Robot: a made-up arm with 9 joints. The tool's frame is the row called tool.
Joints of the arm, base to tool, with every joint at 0 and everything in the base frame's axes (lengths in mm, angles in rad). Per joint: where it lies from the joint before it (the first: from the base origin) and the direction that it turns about. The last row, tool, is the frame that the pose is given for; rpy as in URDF.
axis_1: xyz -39.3 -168.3 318.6 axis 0 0 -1
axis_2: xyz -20.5 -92.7 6.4 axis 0 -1 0
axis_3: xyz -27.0 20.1 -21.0 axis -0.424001 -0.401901 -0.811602
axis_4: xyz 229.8 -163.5 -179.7 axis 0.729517 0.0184 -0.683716
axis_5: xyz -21.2 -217.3 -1.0 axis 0 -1 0
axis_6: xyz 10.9 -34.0 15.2 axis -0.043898 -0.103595 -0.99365
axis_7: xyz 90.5 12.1 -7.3 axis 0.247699 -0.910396 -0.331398
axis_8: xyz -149.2 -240.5 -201.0 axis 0 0 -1
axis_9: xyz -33.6 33.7 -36.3 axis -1 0 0
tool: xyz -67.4 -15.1 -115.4 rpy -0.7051 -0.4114 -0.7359
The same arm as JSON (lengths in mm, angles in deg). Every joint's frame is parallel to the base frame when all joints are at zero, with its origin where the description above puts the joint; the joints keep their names.
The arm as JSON. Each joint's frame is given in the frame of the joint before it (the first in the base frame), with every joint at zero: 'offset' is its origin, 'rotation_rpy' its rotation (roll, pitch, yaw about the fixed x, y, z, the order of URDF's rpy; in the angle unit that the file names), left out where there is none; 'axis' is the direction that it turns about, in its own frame. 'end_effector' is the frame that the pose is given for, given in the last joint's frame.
{"length_unit": "mm", "angle_unit": "deg", "chain": [
  {"id": "axis_1", "offset": [-39.3, -168.3, 318.6], "axis": "-z"},
  {"id": "axis_2", "offset": [-20.5, -92.7, 6.4], "axis": "-y"},
  {"id": "axis_3", "offset": [-27.0, 20.1, -21.0], "axis": [-0.424001, -0.401901, -0.811602]},
  {"id": "axis_4", "offset": [229.8, -163.5, -179.7], "axis": [0.729517, 0.0184, -0.683716]},
  {"id": "axis_5", "offset": [-21.2, -217.3, -1.0], "axis": "-y"},
  {"id": "axis_6", "offset": [10.9, -34.0, 15.2], "axis": [-0.043898, -0.103595, -0.99365]},
  {"id": "axis_7", "offset": [90.5, 12.1, -7.3], "axis": [0.247699, -0.910396, -0.331398]},
  {"id": "axis_8", "offset": [-149.2, -240.5, -201.0], "axis": "-z"},
  {"id": "axis_9", "offset": [-33.6, 33.7, -36.3], "axis": "-x"}
], "end_effector": {"offset": [-67.4, -15.1, -115.4], "rotation_rpy": [-40.4, -23.57, -42.16]}}

